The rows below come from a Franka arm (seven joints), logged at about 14 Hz.
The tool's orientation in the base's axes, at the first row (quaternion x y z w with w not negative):
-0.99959 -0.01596 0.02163 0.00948
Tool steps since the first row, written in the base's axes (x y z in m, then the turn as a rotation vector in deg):
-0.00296 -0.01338 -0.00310 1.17 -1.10 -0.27
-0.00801 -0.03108 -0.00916 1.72 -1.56 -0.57
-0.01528 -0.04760 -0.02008 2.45 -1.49 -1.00
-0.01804 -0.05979 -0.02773 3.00 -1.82 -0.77
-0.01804 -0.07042 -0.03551 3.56 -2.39 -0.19
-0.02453 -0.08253 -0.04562 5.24 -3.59 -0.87
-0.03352 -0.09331 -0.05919 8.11 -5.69 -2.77
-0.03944 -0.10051 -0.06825 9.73 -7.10 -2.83
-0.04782 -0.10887 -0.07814 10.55 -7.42 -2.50
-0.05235 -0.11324 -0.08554 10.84 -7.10 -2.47
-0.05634 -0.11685 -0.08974 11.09 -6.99 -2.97
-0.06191 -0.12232 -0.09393 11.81 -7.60 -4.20
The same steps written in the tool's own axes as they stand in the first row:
-0.00326 0.01334 0.00298 1.14 1.14 0.20
-0.00861 0.03099 0.00893 1.69 1.62 0.47
-0.01593 0.04748 0.01985 2.44 1.59 0.86
-0.01876 0.05973 0.02739 2.97 1.93 0.61
-0.01876 0.07050 0.03497 3.49 2.50 -0.01
-0.02520 0.08260 0.04513 5.15 3.77 0.58
-0.03395 0.09335 0.05888 8.03 6.00 2.31
-0.03970 0.10054 0.06806 9.61 7.46 2.27
-0.04791 0.10882 0.07815 10.40 7.80 1.90
-0.05226 0.11319 0.08566 10.70 7.49 1.87
-0.05618 0.11676 0.08996 10.98 7.39 2.36
-0.06174 0.12213 0.09429 11.73 8.05 3.54

